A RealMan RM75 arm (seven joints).
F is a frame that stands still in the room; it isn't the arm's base.
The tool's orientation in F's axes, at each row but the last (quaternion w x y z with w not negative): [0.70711 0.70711 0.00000 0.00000]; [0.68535 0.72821 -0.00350 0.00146]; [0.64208 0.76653 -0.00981 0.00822]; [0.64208 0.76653 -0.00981 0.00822]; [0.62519 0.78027 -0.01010 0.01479]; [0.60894 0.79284 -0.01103 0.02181]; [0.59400 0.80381 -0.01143 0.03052]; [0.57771 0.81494 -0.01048 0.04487]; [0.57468 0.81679 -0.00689 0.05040]
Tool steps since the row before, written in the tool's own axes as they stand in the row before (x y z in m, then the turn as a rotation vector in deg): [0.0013 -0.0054 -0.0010 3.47 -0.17 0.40]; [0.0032 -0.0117 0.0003 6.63 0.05 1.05]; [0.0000 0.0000 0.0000 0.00 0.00 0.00]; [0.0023 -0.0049 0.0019 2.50 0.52 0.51]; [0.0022 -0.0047 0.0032 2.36 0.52 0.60]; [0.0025 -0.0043 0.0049 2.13 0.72 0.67]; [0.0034 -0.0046 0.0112 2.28 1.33 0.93]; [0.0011 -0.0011 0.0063 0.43 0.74 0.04]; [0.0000 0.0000 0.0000 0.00 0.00 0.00]
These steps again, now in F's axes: [0.0013 0.0010 -0.0054 3.47 -0.40 -0.17]; [0.0033 0.0004 -0.0117 6.63 -1.07 0.03]; [0.0000 0.0000 0.0000 0.00 0.00 0.00]; [0.0024 -0.0010 -0.0051 2.49 -0.60 0.49]; [0.0024 -0.0021 -0.0052 2.35 -0.69 0.46]; [0.0028 -0.0036 -0.0053 2.11 -0.81 0.62]; [0.0040 -0.0093 -0.0075 2.24 -1.24 1.14]; [0.0016 -0.0055 -0.0030 0.38 -0.27 0.72]; [0.0000 0.0000 0.0000 0.00 0.00 0.00]
